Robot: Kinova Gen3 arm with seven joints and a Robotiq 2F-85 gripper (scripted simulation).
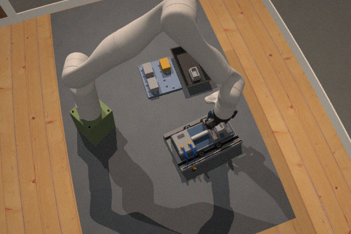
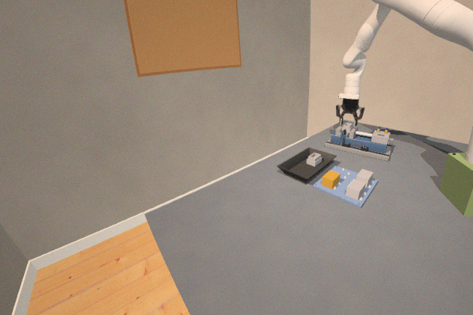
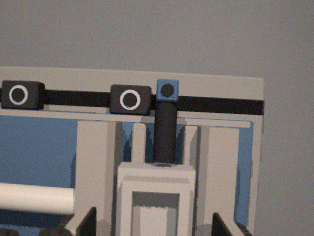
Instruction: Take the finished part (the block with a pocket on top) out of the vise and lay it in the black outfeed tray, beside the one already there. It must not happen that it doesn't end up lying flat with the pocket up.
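Now: the cylinder rod 8 cm behind my hand, 2 cm to the right of it and 4 cm below it. From my hand the other things lie so: vise: 7 cm behind, 1 cm to the right, 8 cm below; then light blue fixture plate: 18 cm behind, 35 cm to the left, 12 cm below; then tray floor: 2 cm behind, 36 cm to the left, 11 cm below.
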